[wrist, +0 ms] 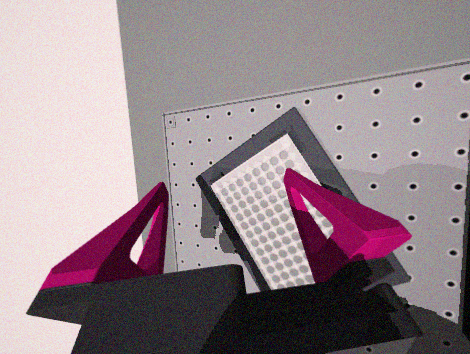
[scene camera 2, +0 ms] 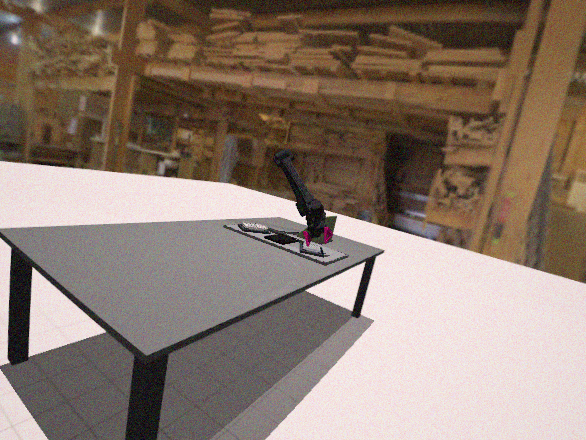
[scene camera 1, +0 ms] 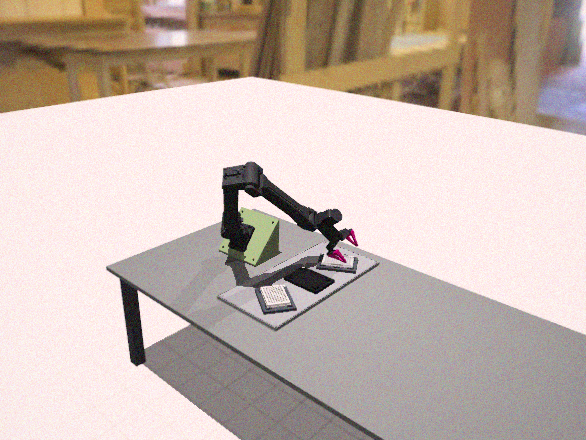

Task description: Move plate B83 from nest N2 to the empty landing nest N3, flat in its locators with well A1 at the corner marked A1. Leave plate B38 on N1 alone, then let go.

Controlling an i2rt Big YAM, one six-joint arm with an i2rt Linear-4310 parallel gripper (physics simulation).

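Observation:
My gripper (scene camera 1: 351, 253) (scene camera 2: 317, 244) (wrist: 226, 180) is open and empty above the nest at the far end of the board. In the wrist view its right finger overlaps a white well plate (wrist: 250, 220) in that slate-grey nest (wrist: 300, 125) (scene camera 1: 336, 269), and its left finger is off to the plate's left. The nest stands turned on the board. A second white plate (scene camera 1: 275, 296) (scene camera 2: 254, 227) sits in the nest at the board's other end. Between them is a black nest (scene camera 1: 309, 280) (scene camera 2: 281, 239) with no white plate in it. The labels N1, N2, N3, B38, B83 and A1 cannot be read.
A light grey board with holes (scene camera 1: 240, 295) (wrist: 390, 140) carries the nests on the grey table (scene camera 1: 425, 330) (scene camera 2: 150, 285). The arm's green angled mount (scene camera 1: 267, 227) stands behind the board. The far table edge lies close beyond the gripper.

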